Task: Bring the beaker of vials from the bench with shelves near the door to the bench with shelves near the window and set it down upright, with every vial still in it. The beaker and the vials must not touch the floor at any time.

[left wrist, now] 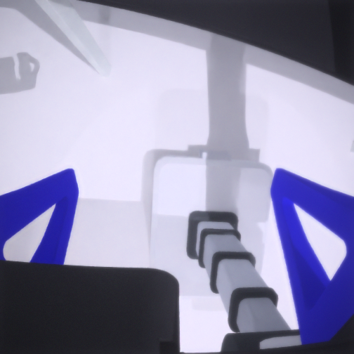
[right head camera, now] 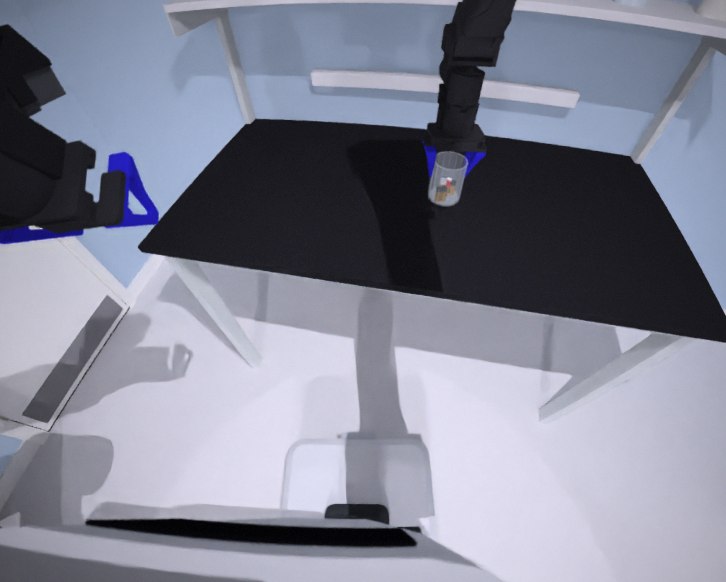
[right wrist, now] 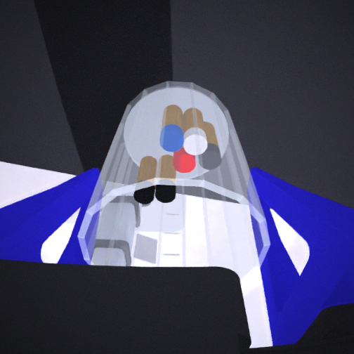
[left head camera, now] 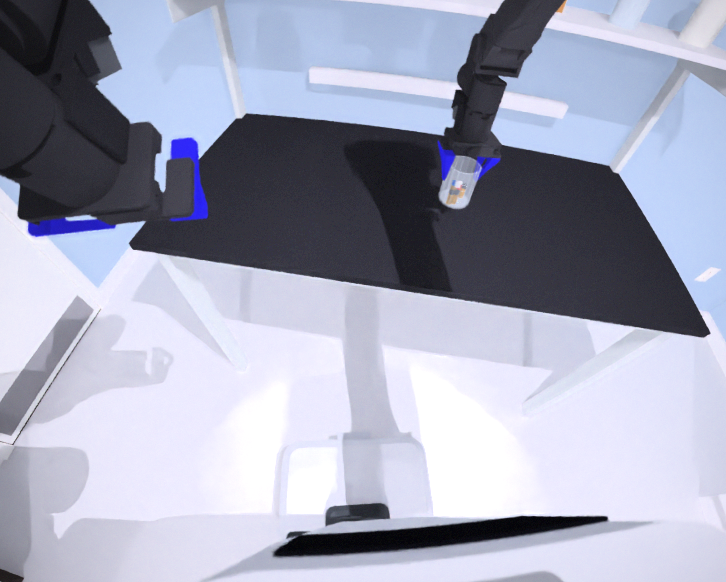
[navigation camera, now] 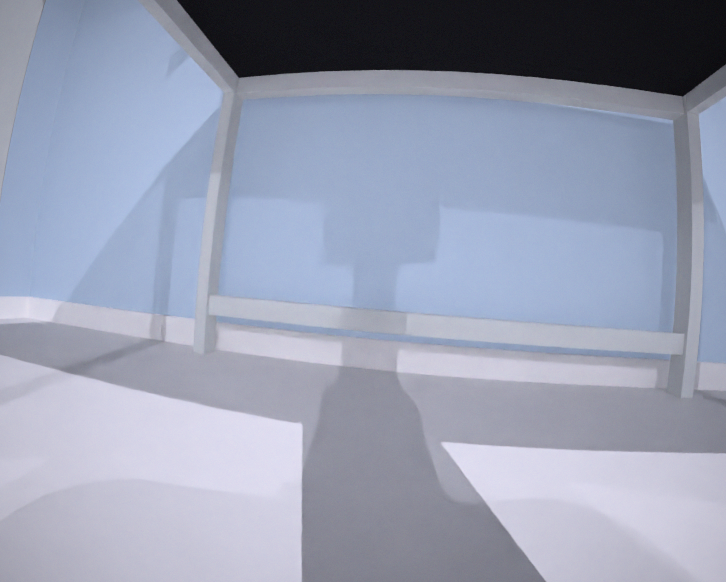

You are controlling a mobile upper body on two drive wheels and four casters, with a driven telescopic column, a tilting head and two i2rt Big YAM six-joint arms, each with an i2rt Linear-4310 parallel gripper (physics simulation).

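The clear beaker is between the blue fingers of my right gripper, over the black bench top. It looks close to upright in the head views; whether its base touches the top cannot be told. Several brown vials with blue, white, red, grey and black caps are inside it. My left gripper is open and empty, off the bench's left end.
A white shelf board runs above the back of the bench on white posts. A white rail is on the wall behind. White bench legs stand below the front edge.
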